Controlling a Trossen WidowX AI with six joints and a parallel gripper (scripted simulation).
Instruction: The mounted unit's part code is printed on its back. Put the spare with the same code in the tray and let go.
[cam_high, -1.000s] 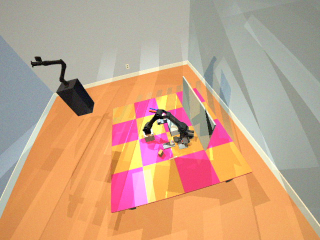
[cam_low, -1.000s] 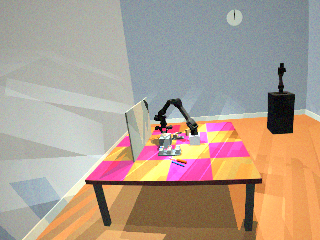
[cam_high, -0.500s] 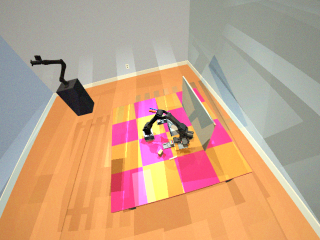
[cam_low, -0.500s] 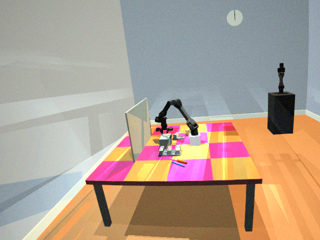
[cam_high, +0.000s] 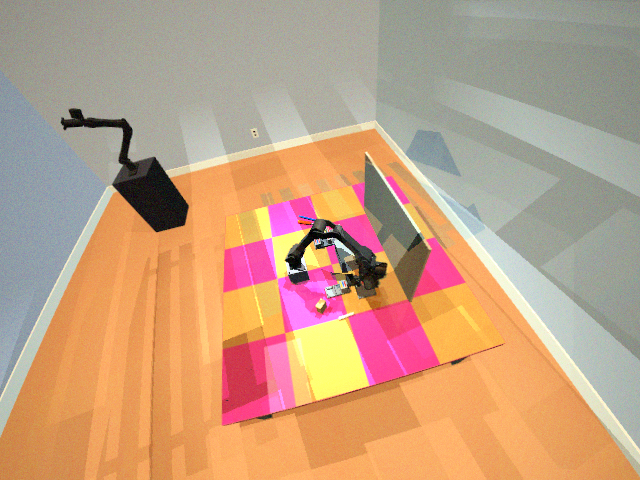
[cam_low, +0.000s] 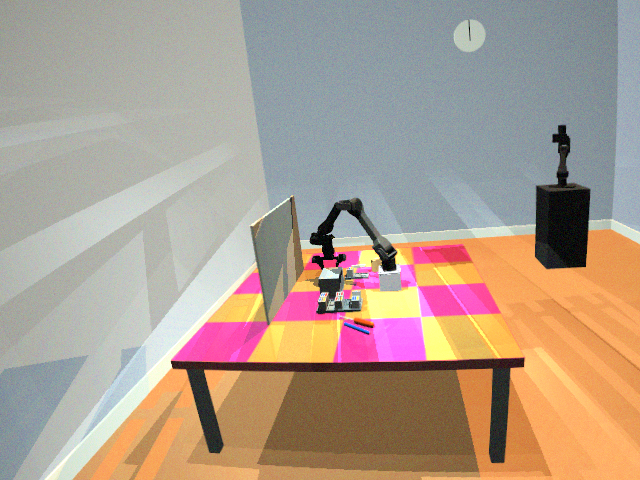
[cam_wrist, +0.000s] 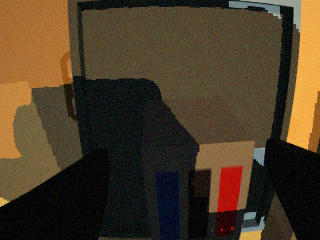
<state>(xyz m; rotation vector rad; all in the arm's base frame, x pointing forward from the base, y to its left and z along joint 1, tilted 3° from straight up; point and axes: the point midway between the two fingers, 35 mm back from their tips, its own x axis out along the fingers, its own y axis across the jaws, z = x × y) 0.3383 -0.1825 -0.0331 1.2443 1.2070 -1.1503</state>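
Right now my gripper tip is 20 mm above the flat grey tray. The rest, counted from my gripper tip: brown block (250 mm behind, 70 mm to the right, 10 mm above); then grey mounted unit (210 mm to the left, 40 mm behind, 30 mm above); then small rack (150 mm behind, 20 mm to the left, 20 mm below).
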